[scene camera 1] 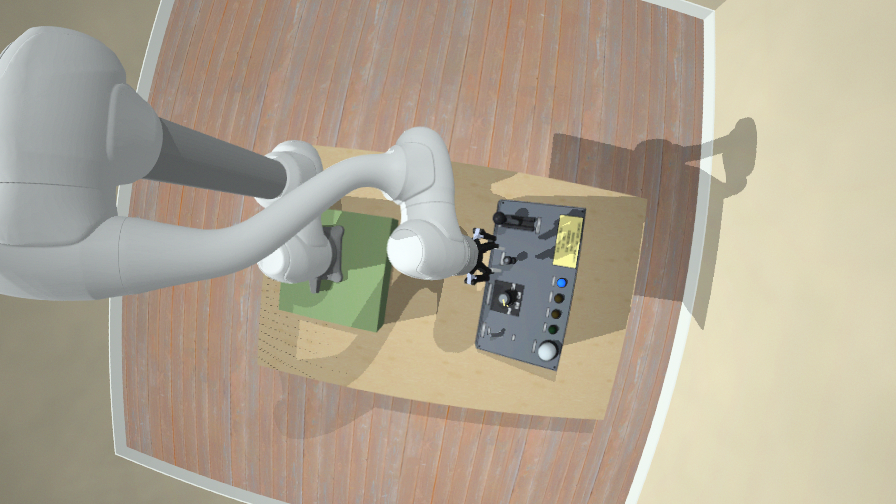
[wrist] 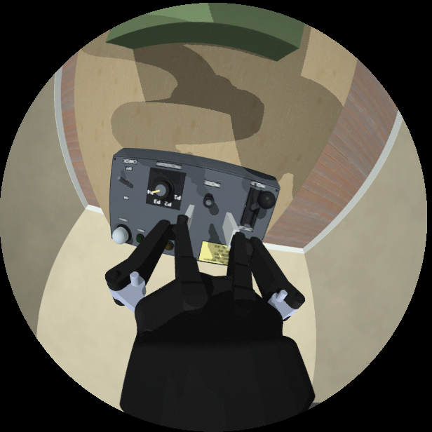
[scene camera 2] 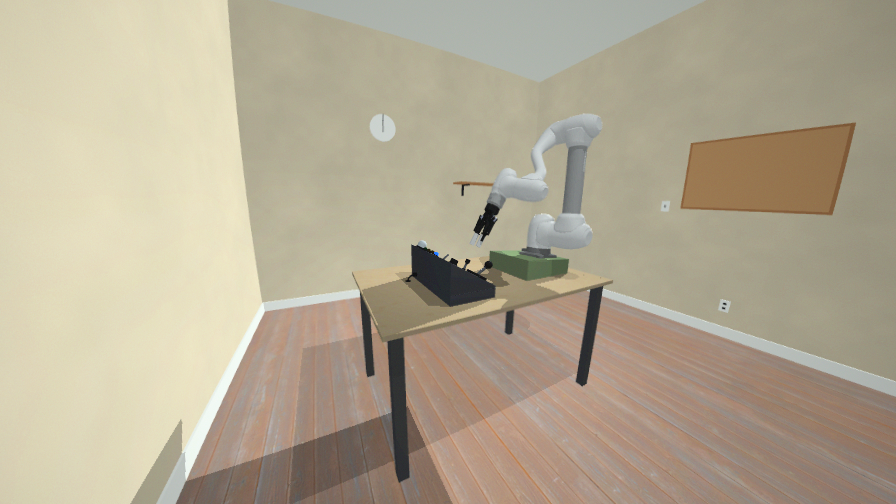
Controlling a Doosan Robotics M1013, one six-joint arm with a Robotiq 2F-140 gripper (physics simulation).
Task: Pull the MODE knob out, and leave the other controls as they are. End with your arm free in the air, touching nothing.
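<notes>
The MODE knob [scene camera 1: 508, 259] [scene camera 2: 467, 261] [wrist: 208, 201] is small, round and dark, and stands out from the sloped face of the dark grey control panel [scene camera 1: 532, 313] [scene camera 2: 432, 275] [wrist: 145, 215] on a thin stem. My gripper [scene camera 1: 496, 257] [scene camera 2: 476, 241] [wrist: 208, 216] is partly open and empty. It is in the air above the panel, its pale fingertips apart and clear of the knob. In the wrist view the knob shows just beyond the gap between the fingertips.
Beside MODE are the PROGRAM dial [scene camera 1: 505, 298] [wrist: 161, 190] and the HOLD lever's black ball [scene camera 1: 499, 218] [scene camera 2: 488, 265] [wrist: 267, 200]. The CHECK switch [wrist: 125, 182], white dome [scene camera 1: 547, 351] [wrist: 120, 235], lit blue lamp [scene camera 1: 562, 282] and yellow label [scene camera 1: 568, 241] are also on the panel. The arm's green base block [scene camera 1: 363, 275] stands behind.
</notes>
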